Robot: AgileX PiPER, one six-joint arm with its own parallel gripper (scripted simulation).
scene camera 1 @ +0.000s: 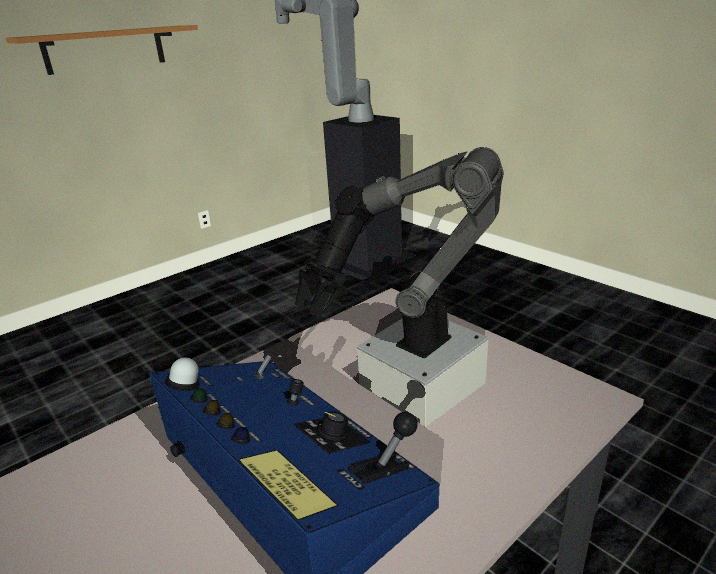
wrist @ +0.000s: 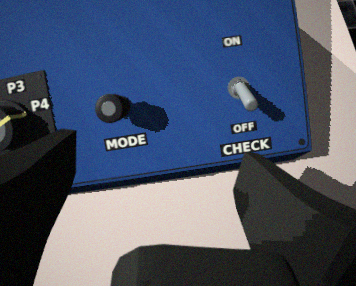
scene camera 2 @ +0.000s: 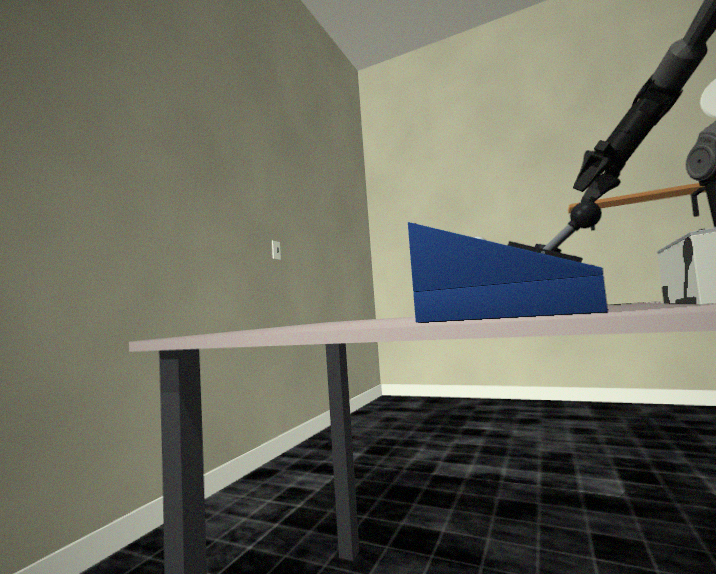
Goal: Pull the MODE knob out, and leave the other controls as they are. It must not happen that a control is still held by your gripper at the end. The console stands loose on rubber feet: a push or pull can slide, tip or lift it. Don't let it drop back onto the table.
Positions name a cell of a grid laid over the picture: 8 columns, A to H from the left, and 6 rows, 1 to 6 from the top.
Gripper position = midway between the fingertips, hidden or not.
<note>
In view: the gripper (scene camera 2: G3) and a blue console (scene camera 2: F3).
The blue console also shows in the wrist view (wrist: D2). The gripper also shows in the wrist view (wrist: D4).
</note>
